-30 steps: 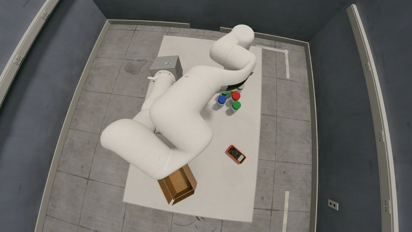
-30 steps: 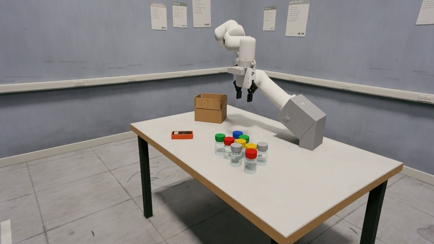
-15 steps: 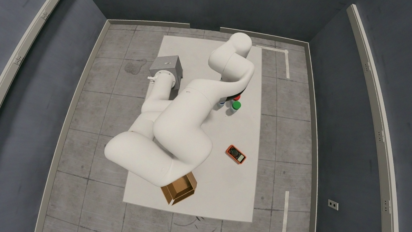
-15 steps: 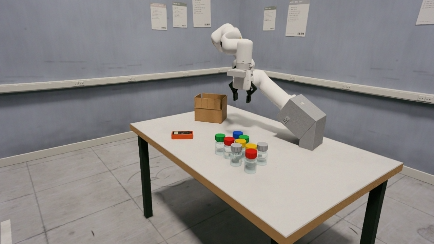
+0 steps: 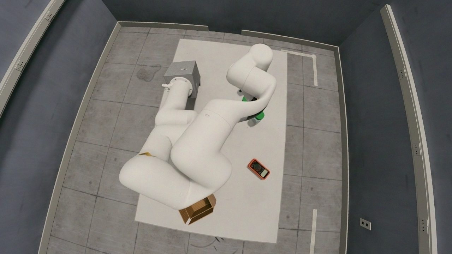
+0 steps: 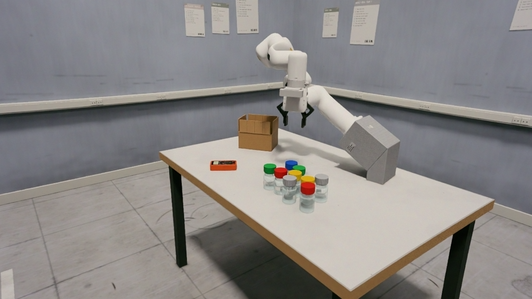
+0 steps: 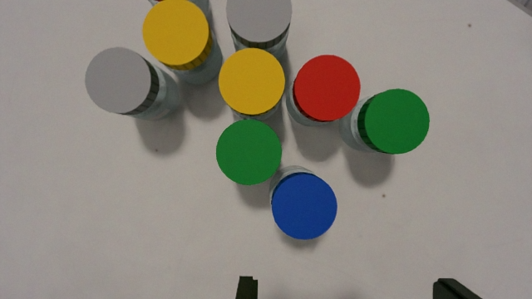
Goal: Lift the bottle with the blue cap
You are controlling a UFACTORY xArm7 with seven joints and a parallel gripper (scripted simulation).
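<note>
My gripper is now 10 mm short of the blue-capped bottle and 230 mm above it. Round my hand: orange multimeter: 130 mm ahead, 350 mm to the right, 270 mm below.
</note>
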